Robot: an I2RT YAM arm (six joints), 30 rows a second.
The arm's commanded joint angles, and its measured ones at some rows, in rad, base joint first. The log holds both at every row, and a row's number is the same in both.
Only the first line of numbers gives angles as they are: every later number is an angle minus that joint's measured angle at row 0.
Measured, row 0: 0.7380 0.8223 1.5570 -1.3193 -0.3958 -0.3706
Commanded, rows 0 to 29: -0.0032 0.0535 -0.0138 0.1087 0.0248 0.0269; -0.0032 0.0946 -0.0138 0.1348 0.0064 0.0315; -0.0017 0.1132 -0.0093 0.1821 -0.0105 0.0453; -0.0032 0.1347 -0.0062 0.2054 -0.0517 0.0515; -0.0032 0.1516 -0.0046 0.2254 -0.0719 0.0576; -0.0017 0.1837 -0.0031 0.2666 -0.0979 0.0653; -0.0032 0.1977 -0.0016 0.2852 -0.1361 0.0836; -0.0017 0.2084 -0.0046 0.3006 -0.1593 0.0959; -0.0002 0.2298 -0.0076 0.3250 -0.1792 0.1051; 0.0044 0.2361 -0.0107 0.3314 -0.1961 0.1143; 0.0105 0.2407 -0.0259 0.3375 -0.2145 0.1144; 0.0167 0.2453 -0.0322 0.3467 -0.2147 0.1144; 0.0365 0.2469 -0.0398 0.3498 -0.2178 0.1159; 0.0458 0.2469 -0.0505 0.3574 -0.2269 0.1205; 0.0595 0.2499 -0.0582 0.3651 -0.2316 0.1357; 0.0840 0.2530 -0.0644 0.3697 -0.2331 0.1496; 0.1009 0.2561 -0.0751 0.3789 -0.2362 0.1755; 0.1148 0.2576 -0.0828 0.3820 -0.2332 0.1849; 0.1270 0.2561 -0.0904 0.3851 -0.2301 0.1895; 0.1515 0.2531 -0.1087 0.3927 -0.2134 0.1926; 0.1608 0.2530 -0.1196 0.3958 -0.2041 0.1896; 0.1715 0.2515 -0.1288 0.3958 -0.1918 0.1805; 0.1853 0.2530 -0.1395 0.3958 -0.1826 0.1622; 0.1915 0.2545 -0.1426 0.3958 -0.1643 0.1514; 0.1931 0.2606 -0.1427 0.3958 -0.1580 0.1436; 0.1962 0.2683 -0.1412 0.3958 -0.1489 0.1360; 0.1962 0.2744 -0.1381 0.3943 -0.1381 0.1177; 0.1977 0.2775 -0.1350 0.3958 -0.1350 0.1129; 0.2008 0.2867 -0.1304 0.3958 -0.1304 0.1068; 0.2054 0.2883 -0.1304 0.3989 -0.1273 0.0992
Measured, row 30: 0.1926 0.2777 -0.1442 0.3513 -0.1629 0.1373
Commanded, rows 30 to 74: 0.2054 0.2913 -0.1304 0.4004 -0.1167 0.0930; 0.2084 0.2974 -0.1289 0.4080 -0.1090 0.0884; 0.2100 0.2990 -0.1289 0.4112 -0.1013 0.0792; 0.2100 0.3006 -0.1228 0.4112 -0.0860 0.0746; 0.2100 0.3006 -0.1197 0.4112 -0.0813 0.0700; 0.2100 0.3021 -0.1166 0.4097 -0.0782 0.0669; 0.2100 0.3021 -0.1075 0.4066 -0.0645 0.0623; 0.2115 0.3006 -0.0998 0.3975 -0.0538 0.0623; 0.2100 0.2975 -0.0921 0.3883 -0.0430 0.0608; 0.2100 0.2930 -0.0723 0.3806 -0.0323 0.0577; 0.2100 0.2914 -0.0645 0.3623 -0.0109 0.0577; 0.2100 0.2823 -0.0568 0.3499 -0.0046 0.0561; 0.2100 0.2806 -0.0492 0.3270 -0.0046 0.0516; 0.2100 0.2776 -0.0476 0.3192 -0.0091 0.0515; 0.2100 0.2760 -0.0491 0.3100 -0.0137 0.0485; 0.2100 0.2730 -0.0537 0.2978 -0.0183 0.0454; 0.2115 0.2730 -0.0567 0.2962 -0.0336 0.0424; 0.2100 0.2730 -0.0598 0.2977 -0.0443 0.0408; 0.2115 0.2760 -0.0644 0.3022 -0.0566 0.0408; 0.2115 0.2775 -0.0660 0.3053 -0.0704 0.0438; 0.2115 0.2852 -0.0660 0.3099 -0.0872 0.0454; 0.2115 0.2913 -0.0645 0.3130 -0.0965 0.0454; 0.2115 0.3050 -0.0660 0.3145 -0.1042 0.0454; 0.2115 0.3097 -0.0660 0.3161 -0.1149 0.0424; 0.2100 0.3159 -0.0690 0.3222 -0.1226 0.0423; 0.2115 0.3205 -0.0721 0.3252 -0.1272 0.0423; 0.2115 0.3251 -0.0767 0.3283 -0.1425 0.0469; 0.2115 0.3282 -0.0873 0.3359 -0.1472 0.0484; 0.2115 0.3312 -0.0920 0.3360 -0.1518 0.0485; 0.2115 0.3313 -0.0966 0.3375 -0.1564 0.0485; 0.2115 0.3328 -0.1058 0.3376 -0.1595 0.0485; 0.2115 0.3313 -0.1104 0.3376 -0.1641 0.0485; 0.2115 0.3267 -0.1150 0.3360 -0.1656 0.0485; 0.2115 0.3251 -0.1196 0.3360 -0.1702 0.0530; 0.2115 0.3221 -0.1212 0.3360 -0.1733 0.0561; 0.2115 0.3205 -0.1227 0.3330 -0.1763 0.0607; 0.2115 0.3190 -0.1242 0.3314 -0.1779 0.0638; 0.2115 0.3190 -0.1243 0.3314 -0.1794 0.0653; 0.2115 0.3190 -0.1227 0.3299 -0.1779 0.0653; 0.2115 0.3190 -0.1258 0.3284 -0.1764 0.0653; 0.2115 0.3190 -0.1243 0.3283 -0.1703 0.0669; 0.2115 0.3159 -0.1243 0.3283 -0.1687 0.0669; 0.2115 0.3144 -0.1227 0.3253 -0.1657 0.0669; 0.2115 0.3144 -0.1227 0.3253 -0.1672 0.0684; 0.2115 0.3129 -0.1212 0.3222 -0.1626 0.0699
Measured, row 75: 0.2037 0.3361 -0.1282 0.3017 -0.1560 0.0610
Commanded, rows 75 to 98: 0.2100 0.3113 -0.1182 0.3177 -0.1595 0.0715; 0.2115 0.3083 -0.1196 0.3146 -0.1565 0.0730; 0.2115 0.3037 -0.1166 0.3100 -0.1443 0.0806; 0.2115 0.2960 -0.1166 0.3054 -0.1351 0.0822; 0.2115 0.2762 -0.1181 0.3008 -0.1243 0.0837; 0.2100 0.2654 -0.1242 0.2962 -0.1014 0.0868; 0.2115 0.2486 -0.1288 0.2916 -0.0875 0.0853; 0.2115 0.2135 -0.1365 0.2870 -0.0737 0.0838; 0.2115 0.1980 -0.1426 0.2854 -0.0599 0.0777; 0.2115 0.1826 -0.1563 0.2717 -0.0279 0.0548; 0.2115 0.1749 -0.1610 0.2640 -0.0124 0.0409; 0.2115 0.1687 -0.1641 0.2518 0.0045 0.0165; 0.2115 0.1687 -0.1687 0.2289 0.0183 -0.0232; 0.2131 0.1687 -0.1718 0.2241 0.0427 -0.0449; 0.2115 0.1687 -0.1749 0.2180 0.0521 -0.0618; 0.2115 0.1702 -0.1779 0.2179 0.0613 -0.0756; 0.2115 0.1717 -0.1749 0.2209 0.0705 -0.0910; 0.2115 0.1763 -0.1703 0.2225 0.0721 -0.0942; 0.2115 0.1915 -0.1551 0.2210 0.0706 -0.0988; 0.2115 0.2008 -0.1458 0.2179 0.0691 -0.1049; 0.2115 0.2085 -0.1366 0.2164 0.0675 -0.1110; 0.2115 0.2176 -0.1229 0.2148 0.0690 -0.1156; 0.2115 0.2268 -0.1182 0.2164 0.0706 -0.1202; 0.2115 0.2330 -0.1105 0.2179 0.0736 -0.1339
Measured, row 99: 0.2056 0.2090 -0.1637 0.2109 0.0447 -0.0790
